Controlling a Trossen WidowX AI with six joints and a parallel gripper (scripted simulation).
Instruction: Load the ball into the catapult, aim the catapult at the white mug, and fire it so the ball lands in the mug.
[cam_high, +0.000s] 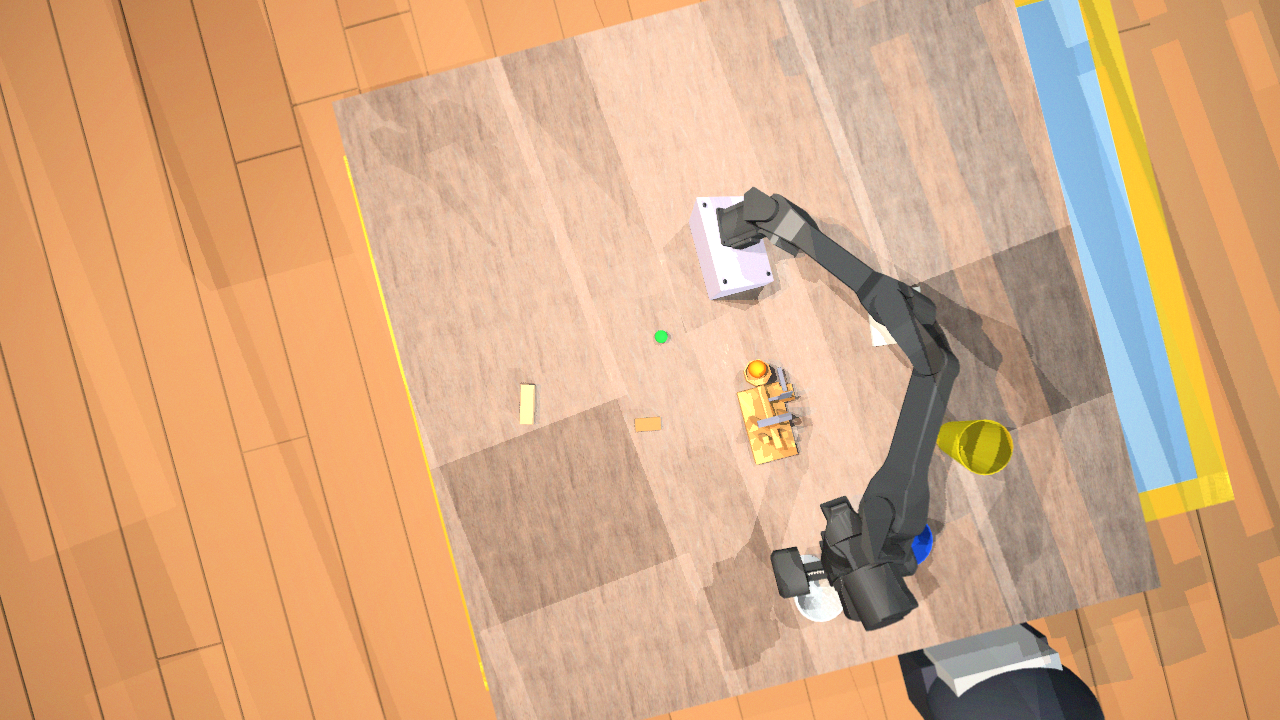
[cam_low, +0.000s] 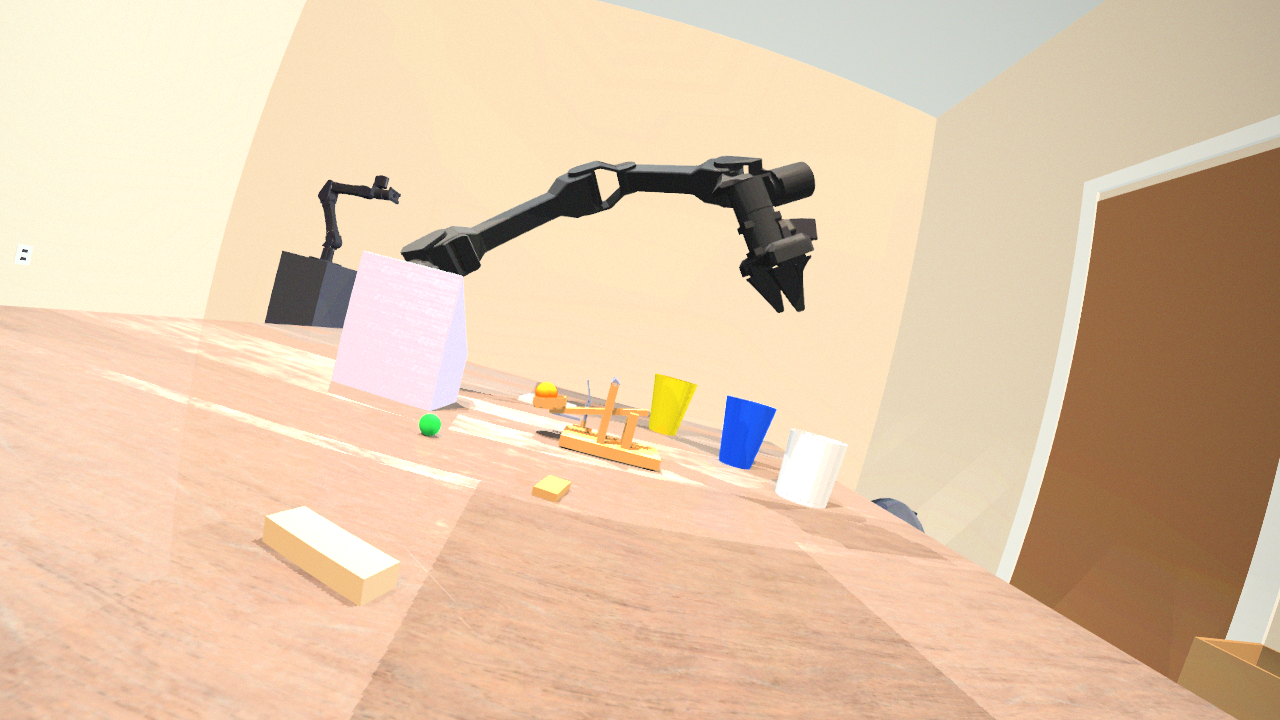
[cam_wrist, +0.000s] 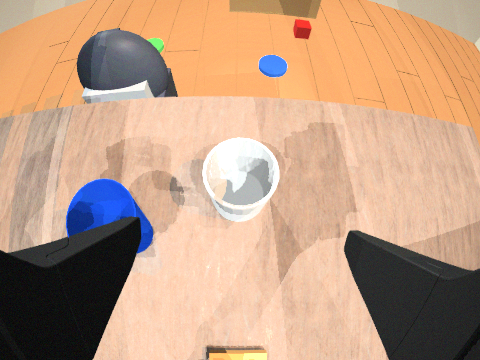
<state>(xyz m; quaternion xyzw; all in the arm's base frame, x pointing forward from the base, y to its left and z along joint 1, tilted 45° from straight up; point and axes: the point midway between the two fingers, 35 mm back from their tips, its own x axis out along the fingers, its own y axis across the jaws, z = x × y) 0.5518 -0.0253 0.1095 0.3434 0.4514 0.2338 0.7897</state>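
Right now the orange ball is 310 mm behind my gripper tip, 40 mm to the right of it and 210 mm below it. From my gripper tip the other things lie so: catapult: 250 mm behind, 10 mm to the right, 220 mm below; blue cup: 10 mm ahead, 160 mm to the left, 240 mm below; white mug: 100 mm ahead, 10 mm to the left, 240 mm below.
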